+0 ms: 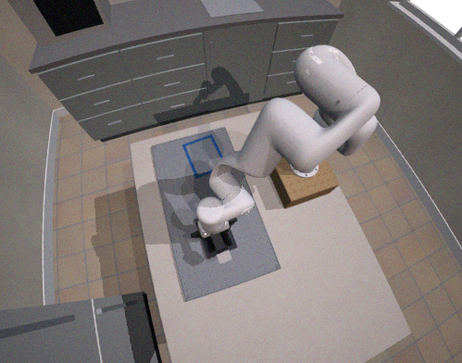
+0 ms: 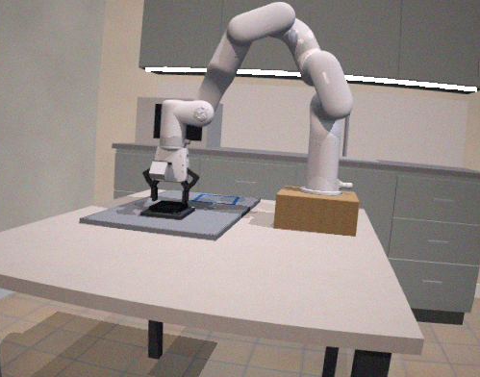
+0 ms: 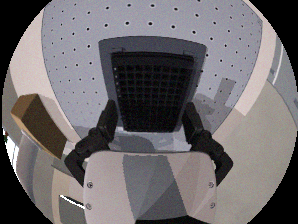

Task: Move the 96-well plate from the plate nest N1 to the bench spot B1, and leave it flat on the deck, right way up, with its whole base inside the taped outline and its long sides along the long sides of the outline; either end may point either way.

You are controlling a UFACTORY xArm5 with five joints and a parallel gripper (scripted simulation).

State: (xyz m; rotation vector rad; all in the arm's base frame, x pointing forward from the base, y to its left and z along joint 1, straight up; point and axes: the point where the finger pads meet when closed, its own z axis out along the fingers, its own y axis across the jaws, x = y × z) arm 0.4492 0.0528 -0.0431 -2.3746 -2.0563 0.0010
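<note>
My gripper is now 20 mm above the 96-well plate. Round my hand: plate nest N1: 40 mm below.
</note>
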